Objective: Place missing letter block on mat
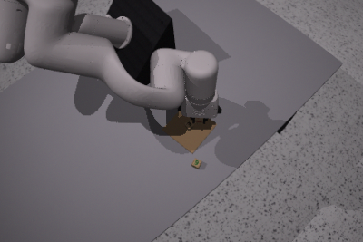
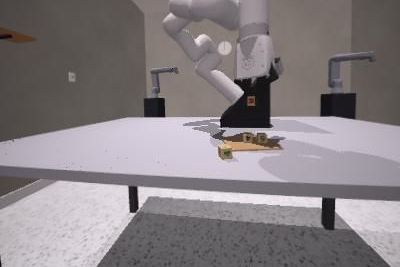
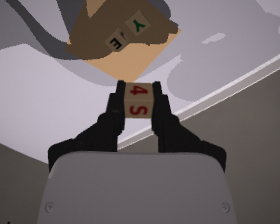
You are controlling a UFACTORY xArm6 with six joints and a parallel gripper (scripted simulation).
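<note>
My gripper is now 130 mm above the mat, 40 mm past it and 10 mm to the left of it.
</note>
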